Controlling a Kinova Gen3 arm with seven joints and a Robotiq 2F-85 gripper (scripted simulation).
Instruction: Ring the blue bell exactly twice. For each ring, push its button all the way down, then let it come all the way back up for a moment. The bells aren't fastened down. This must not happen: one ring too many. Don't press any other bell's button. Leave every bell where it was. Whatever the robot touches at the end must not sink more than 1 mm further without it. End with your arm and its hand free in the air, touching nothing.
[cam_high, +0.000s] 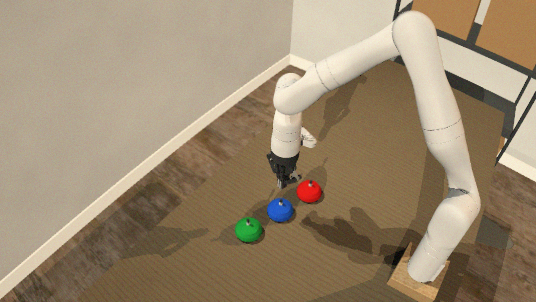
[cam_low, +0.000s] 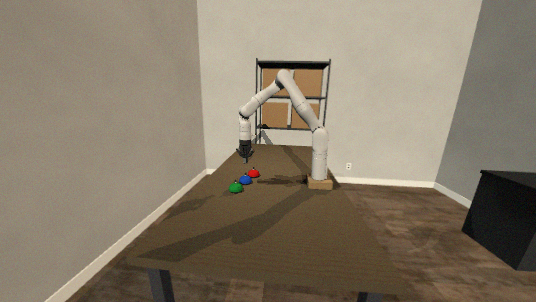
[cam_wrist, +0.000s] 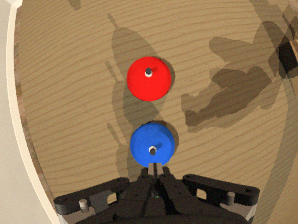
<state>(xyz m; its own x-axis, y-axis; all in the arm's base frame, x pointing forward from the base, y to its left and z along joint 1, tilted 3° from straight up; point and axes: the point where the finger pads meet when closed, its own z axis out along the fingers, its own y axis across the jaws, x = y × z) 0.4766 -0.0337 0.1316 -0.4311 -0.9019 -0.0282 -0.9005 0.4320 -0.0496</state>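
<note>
Now: the blue bell 110 mm below my hand. Also, from my hand: red bell (120 mm to the right, 110 mm below, 50 mm behind); green bell (110 mm to the left, 110 mm below, 50 mm ahead).
</note>
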